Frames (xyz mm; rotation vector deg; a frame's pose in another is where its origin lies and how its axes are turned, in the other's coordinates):
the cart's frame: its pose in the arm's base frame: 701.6 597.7 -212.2 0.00 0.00 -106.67
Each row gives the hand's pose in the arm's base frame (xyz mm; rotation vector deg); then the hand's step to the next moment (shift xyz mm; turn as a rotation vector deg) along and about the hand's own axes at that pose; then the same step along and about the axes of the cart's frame.
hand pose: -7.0 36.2 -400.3 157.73 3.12 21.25
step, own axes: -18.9 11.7 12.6 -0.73 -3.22 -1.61
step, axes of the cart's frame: 20.5 -9.6 -11.9 -3.04 -2.05 0.12
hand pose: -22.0 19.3 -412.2 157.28 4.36 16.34
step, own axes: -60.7 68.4 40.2 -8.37 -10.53 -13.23
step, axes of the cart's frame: 94.4 -23.9 -22.2 -10.05 -14.59 6.49
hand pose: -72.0 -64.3 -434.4 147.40 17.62 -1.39
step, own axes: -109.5 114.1 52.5 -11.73 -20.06 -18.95
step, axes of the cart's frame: 161.5 -33.9 23.0 -18.14 -22.92 6.70
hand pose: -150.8 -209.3 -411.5 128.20 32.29 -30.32
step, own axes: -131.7 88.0 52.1 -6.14 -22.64 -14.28
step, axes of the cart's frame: 138.7 -31.7 87.0 -18.18 -20.57 -0.66
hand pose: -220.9 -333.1 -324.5 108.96 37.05 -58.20
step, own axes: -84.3 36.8 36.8 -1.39 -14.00 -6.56
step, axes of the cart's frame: 60.9 -15.4 76.7 -9.57 -11.82 -3.12
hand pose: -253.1 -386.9 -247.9 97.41 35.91 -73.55
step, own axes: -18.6 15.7 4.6 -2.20 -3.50 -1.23
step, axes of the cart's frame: 7.8 6.7 22.5 -2.01 -3.70 0.92
